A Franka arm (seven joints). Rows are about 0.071 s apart.
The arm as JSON. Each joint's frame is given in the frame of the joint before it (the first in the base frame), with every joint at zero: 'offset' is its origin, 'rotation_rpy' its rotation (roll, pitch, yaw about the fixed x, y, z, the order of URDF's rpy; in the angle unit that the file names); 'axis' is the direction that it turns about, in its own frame. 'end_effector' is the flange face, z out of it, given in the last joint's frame.
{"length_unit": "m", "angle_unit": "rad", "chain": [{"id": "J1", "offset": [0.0, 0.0, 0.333], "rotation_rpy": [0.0, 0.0, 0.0], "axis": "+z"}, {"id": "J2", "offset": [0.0, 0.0, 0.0], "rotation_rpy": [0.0, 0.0, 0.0], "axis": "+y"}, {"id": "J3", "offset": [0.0, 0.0, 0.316], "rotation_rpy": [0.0, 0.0, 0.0], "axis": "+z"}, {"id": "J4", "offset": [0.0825, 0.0, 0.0], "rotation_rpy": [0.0, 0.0, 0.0], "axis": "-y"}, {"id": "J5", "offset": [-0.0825, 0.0, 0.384], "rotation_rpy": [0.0, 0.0, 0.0], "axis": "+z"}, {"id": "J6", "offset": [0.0, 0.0, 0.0], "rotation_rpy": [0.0, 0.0, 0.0], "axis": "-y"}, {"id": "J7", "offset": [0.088, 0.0, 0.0], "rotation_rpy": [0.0, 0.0, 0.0], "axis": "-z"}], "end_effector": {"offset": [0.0, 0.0, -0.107], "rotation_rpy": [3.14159, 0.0, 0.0]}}
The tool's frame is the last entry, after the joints.
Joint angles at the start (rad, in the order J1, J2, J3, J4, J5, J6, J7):
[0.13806 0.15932 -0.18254 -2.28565 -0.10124 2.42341 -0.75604]
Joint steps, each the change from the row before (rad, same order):
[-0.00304 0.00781 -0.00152 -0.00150 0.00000 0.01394 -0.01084]
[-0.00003 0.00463 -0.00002 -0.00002 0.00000 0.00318 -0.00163]
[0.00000 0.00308 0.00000 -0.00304 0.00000 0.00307 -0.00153]
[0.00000 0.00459 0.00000 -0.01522 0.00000 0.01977 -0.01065]
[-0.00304 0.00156 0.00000 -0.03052 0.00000 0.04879 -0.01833]
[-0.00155 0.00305 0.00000 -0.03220 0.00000 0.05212 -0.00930]
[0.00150 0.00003 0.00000 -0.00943 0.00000 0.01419 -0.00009]
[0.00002 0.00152 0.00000 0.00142 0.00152 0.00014 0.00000]
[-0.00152 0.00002 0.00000 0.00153 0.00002 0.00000 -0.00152]
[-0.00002 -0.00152 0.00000 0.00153 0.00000 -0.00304 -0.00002]
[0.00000 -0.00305 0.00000 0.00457 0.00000 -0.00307 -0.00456]
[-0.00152 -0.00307 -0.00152 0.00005 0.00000 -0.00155 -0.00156]
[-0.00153 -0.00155 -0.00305 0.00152 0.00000 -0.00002 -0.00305]
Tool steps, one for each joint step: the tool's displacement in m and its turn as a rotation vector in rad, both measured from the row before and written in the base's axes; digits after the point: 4 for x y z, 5 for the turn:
[0.0005 -0.0023 -0.0034 -0.00058 -0.00364 0.00752]
[0.0001 0.0000 -0.0021 -0.00050 0.00160 0.00187]
[-0.0009 0.0000 -0.0025 -0.00015 0.00318 0.00172]
[-0.0036 0.0003 -0.0066 0.00096 0.00109 0.01198]
[-0.0061 -0.0009 -0.0083 0.00310 -0.01482 0.01876]
[-0.0068 0.0000 -0.0091 0.00290 -0.01586 0.01138]
[-0.0020 0.0010 -0.0023 0.00095 -0.00467 0.00254]
[0.0004 0.0000 -0.0002 0.00057 -0.00013 -0.00119]
[0.0005 -0.0008 0.0006 -0.00010 -0.00137 0.00003]
[0.0004 0.0000 0.0011 0.00002 -0.00001 -0.00022]
[0.0017 0.0000 0.0030 -0.00003 -0.00413 0.00442]
[0.0000 -0.0015 0.0014 0.00004 -0.00145 -0.00160]
[0.0006 -0.0024 0.0014 -0.00050 -0.00283 -0.00145]

